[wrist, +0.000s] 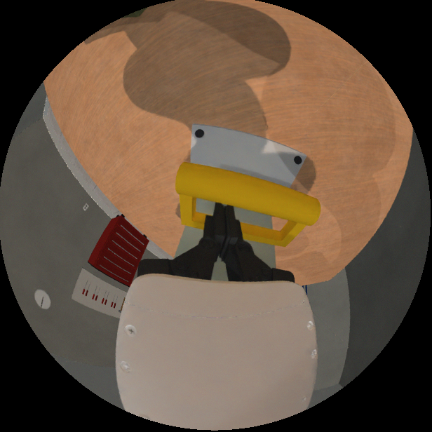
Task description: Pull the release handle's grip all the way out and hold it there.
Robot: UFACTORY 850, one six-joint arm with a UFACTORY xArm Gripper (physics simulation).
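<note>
The release handle has a thick yellow grip bar (247,192) with a yellow frame below it, in the middle of the wrist view. The bar runs from upper left to lower right. A grey base plate (240,150) with two dark bolts shows just beyond the bar. My gripper (220,215) is shut with nothing between its fingers. Its fingertips reach into the handle's opening, in front of the bar's near edge. Whether they touch the bar cannot be told.
The wooden table top (340,100) carries broad shadows. Left of its pale edge are a red slotted block (119,251) and a white card (99,294) with small red marks. A white disc (42,299) lies further left on the grey floor.
</note>
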